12 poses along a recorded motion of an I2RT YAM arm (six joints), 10 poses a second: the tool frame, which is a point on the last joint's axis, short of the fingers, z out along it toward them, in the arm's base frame.
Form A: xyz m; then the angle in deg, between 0 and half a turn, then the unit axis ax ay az.
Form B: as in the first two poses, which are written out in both.
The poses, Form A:
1: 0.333 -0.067 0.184 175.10 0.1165 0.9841 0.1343
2: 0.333 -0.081 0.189 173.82 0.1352 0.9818 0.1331
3: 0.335 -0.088 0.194 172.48 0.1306 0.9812 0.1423
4: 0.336 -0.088 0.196 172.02 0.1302 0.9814 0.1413
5: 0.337 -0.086 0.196 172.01 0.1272 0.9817 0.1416
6: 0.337 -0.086 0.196 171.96 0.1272 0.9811 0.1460
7: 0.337 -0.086 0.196 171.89 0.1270 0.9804 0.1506
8: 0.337 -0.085 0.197 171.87 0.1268 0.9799 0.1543
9: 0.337 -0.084 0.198 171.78 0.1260 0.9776 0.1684
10: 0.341 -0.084 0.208 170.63 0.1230 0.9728 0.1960
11: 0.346 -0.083 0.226 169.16 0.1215 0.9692 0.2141
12: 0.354 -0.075 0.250 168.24 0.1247 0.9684 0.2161
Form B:
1: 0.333 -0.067 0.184 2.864 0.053 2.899
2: 0.333 -0.081 0.189 2.862 0.070 2.858
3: 0.335 -0.088 0.194 2.841 0.092 2.863
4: 0.336 -0.088 0.196 2.842 0.100 2.863
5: 0.337 -0.086 0.196 2.841 0.101 2.869
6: 0.337 -0.086 0.196 2.832 0.100 2.868
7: 0.337 -0.086 0.196 2.823 0.100 2.868
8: 0.337 -0.085 0.197 2.815 0.100 2.868
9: 0.337 -0.084 0.198 2.787 0.098 2.868
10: 0.341 -0.084 0.208 2.729 0.111 2.867
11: 0.346 -0.083 0.226 2.688 0.131 2.862
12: 0.354 -0.075 0.250 2.681 0.145 2.852
